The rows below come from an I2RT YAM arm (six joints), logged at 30 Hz.
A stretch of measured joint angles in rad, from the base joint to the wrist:
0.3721 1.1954 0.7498 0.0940 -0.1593 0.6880
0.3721 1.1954 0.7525 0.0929 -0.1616 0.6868
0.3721 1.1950 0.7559 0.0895 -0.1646 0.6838
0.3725 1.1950 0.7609 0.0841 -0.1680 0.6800
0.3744 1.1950 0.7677 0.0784 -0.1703 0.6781
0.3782 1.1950 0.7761 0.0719 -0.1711 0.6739
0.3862 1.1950 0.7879 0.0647 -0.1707 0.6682
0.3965 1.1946 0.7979 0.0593 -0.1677 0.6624
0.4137 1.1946 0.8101 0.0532 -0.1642 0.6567
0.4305 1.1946 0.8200 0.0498 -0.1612 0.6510
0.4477 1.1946 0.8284 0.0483 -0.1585 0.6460
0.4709 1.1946 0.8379 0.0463 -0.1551 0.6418
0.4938 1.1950 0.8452 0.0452 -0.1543 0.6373
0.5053 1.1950 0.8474 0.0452 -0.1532 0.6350
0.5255 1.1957 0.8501 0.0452 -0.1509 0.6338
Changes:
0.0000 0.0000 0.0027 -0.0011 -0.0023 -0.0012
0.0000 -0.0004 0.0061 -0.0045 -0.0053 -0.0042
0.0004 -0.0004 0.0111 -0.0099 -0.0087 -0.0080
0.0023 -0.0004 0.0179 -0.0156 -0.0110 -0.0099
0.0061 -0.0004 0.0263 -0.0221 -0.0118 -0.0141
0.0141 -0.0004 0.0381 -0.0293 -0.0114 -0.0198
0.0244 -0.0008 0.0481 -0.0347 -0.0084 -0.0256
0.0416 -0.0008 0.0603 -0.0408 -0.0049 -0.0313
0.0584 -0.0008 0.0702 -0.0442 -0.0019 -0.0370
0.0756 -0.0008 0.0786 -0.0457 0.0008 -0.0420
0.0988 -0.0008 0.0881 -0.0477 0.0042 -0.0462
0.1217 -0.0004 0.0954 -0.0488 0.0050 -0.0507
0.1332 -0.0004 0.0976 -0.0488 0.0061 -0.0530
0.1534 0.0003 0.1003 -0.0488 0.0084 -0.0542

